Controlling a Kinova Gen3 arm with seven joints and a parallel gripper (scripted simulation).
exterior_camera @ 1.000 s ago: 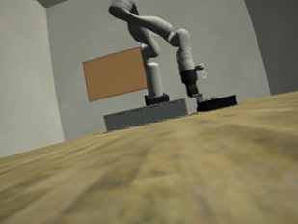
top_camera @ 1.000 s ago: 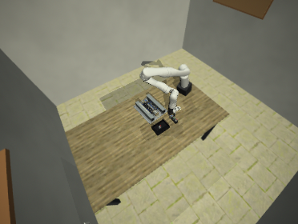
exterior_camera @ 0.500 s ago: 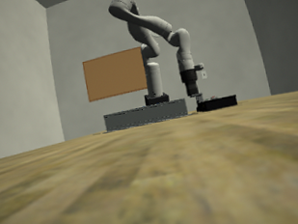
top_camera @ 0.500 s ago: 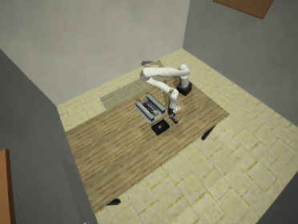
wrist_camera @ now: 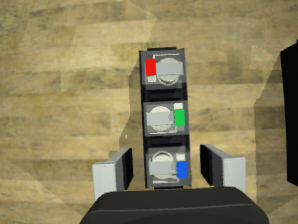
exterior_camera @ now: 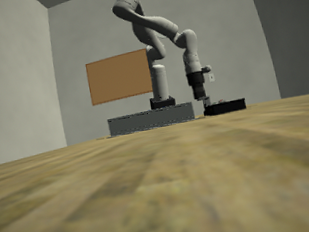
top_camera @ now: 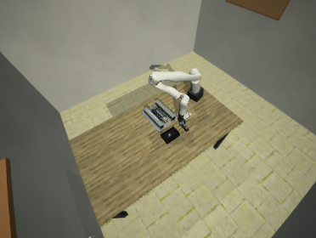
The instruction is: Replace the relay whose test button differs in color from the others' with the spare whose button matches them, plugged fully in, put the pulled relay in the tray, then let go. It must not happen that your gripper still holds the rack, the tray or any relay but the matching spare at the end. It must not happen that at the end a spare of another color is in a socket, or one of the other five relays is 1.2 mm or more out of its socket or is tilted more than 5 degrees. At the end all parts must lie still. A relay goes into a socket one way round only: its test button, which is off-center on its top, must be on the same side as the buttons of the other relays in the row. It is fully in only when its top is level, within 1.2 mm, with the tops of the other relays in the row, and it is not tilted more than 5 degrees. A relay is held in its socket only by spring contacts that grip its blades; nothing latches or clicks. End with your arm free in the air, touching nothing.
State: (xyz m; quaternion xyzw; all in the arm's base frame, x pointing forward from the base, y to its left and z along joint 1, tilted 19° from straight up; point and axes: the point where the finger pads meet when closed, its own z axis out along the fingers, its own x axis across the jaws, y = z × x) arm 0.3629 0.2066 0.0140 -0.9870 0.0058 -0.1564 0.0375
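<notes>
Now: the spare relay 3 cm to the left of my hand and 1 cm below it. From my hand the other things lie so: black tray (18 cm ahead, 3 cm to the left, 2 cm below).
</notes>
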